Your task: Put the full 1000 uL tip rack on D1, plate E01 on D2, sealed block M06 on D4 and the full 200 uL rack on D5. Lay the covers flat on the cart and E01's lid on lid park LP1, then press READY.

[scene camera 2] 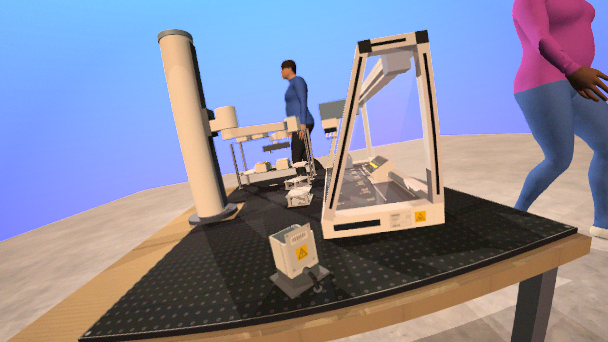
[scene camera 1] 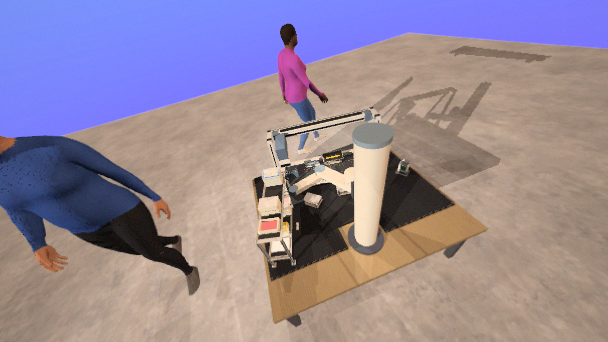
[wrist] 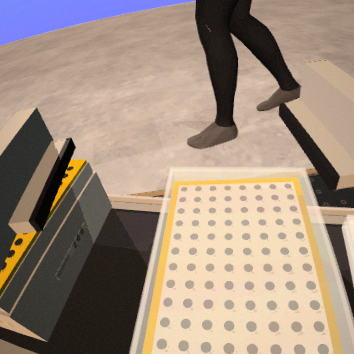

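In the wrist view, a rack under a clear cover [wrist: 240, 260], with a yellow rim and rows of grey dots on a pale top, fills the lower middle. My gripper [wrist: 170, 105] [scene camera 2: 276, 148] is open, with its fingers apart above and to either side of that rack's far end. A grey rack [wrist: 70, 260] marked 200, with a yellow top and dark holes, is at the left, partly behind the left finger. The cart [scene camera 2: 270, 176] holds pale boxes. A box with a red top [scene camera 1: 269, 225] is on its upper level. Plate E01, block M06 and LP1 cannot be told apart.
The gantry frame [scene camera 1: 325, 123] [scene camera 2: 433, 125] stands over the deck. A white stand [scene camera 1: 313, 200] [scene camera 2: 299, 197] is between arm column [scene camera 1: 370, 195] [scene camera 2: 187, 125] and cart. A labelled box [scene camera 2: 295, 250] is on the mat. A person in blue [scene camera 1: 65, 185] [scene camera 2: 296, 97] stands beyond the cart; another wears pink [scene camera 1: 294, 75] [scene camera 2: 557, 45].
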